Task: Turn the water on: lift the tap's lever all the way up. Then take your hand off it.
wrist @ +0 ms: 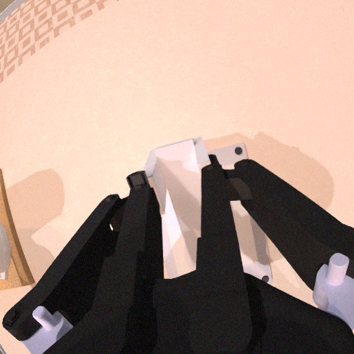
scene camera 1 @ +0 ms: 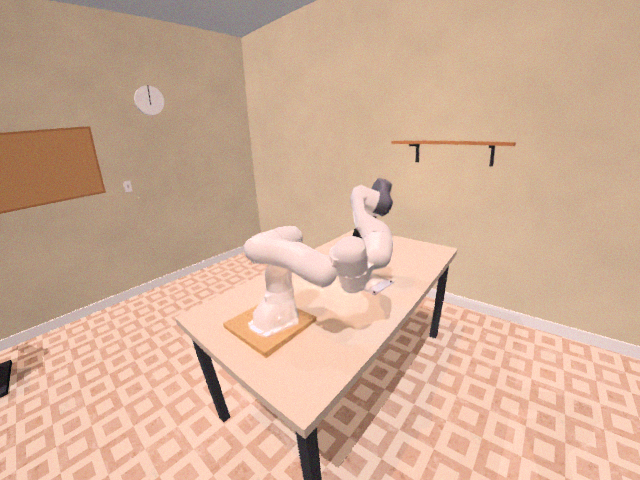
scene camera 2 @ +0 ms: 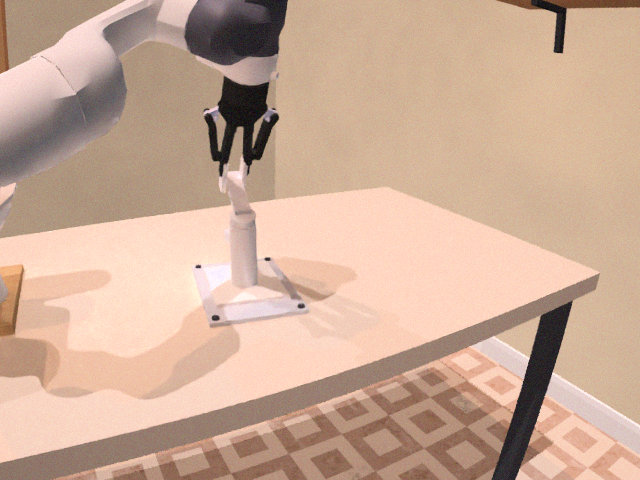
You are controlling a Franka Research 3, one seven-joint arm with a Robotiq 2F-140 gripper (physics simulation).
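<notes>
The white tap has an upright round column on a white base plate with dark screws at its corners. Its white lever stands steeply up from the column's top and leans a little to the left in the scene camera 2 view. My gripper points down and is shut on the lever's upper end, one finger on each side. In the scene camera 1 view the arm hides the lever and most of the gripper.
The tap stands on a wooden table. The arm's base is on an orange-brown board at the table's other end. A wall shelf hangs behind, above table height.
</notes>
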